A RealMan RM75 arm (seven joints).
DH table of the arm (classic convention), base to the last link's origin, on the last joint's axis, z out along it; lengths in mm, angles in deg. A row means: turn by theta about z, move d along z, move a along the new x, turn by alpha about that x. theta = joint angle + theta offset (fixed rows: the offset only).
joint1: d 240.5  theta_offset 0  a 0  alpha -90
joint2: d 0  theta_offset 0  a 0  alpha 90
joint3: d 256  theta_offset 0  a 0  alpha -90
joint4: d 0  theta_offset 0  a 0  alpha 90
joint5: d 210  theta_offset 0  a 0  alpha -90
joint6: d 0  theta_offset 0  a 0  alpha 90
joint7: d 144  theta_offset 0  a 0  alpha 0
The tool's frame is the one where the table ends.
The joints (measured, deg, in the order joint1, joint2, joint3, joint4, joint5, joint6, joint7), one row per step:
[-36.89 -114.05 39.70 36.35 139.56 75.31 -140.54]
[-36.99 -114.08 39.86 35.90 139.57 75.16 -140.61]
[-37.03 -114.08 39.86 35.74 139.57 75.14 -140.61]
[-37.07 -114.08 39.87 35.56 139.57 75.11 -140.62]
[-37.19 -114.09 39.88 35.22 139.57 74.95 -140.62]
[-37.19 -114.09 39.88 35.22 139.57 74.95 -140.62]
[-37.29 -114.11 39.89 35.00 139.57 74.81 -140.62]
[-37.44 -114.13 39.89 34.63 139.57 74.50 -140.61]
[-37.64 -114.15 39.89 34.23 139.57 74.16 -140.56]
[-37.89 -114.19 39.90 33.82 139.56 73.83 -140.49]
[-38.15 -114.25 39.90 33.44 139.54 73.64 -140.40]
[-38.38 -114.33 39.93 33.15 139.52 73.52 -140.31]
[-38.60 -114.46 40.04 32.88 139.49 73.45 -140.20]
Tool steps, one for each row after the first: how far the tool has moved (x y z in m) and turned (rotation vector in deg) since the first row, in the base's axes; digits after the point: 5 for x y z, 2 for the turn. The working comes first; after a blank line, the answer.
Tool pose at each row, in the base's axes (x y z in m, rotation vector in deg; the steps are taken from these numbers as rounded here):
[-0.30928 0.36755 0.01961 -121.76 -105.29 -11.24]
[-0.30929 0.36703 0.01758 -121.81 -105.66 -11.02]
[-0.30928 0.36686 0.01702 -121.84 -105.79 -11.00]
[-0.30930 0.36665 0.01638 -121.85 -105.95 -10.96]
[-0.30916 0.36669 0.01518 -121.86 -106.13 -10.93]
[-0.30916 0.36669 0.01518 -121.86 -106.13 -10.93]
[-0.30893 0.36686 0.01432 -121.87 -106.22 -10.93]
[-0.30880 0.36725 0.01307 -121.79 -106.31 -10.93]
[-0.30842 0.36787 0.01174 -121.78 -106.33 -10.94]
[-0.30763 0.36867 0.01018 -121.86 -106.30 -10.95]
[-0.30647 0.36927 0.00847 -122.08 -106.31 -10.98]
[-0.30521 0.36974 0.00682 -122.36 -106.29 -10.98]
[-0.30372 0.36992 0.00466 -122.78 -106.27 -10.90]

[-0.00001 -0.00052 -0.00203 -0.30 -0.08 0.18]
[0.00000 -0.00069 -0.00259 -0.39 -0.14 0.23]
[-0.00002 -0.00090 -0.00323 -0.49 -0.20 0.31]
[0.00012 -0.00086 -0.00443 -0.59 -0.28 0.39]
[0.00012 -0.00086 -0.00443 -0.59 -0.28 0.39]
[0.00035 -0.00069 -0.00529 -0.64 -0.33 0.43]
[0.00048 -0.00030 -0.00654 -0.64 -0.34 0.51]
[0.00086 0.00032 -0.00787 -0.64 -0.35 0.52]
[0.00165 0.00112 -0.00943 -0.67 -0.37 0.47]
[0.00281 0.00172 -0.01114 -0.80 -0.48 0.36]
[0.00407 0.00219 -0.01279 -0.96 -0.58 0.21]
[0.00556 0.00237 -0.01495 -1.24 -0.69 0.00]

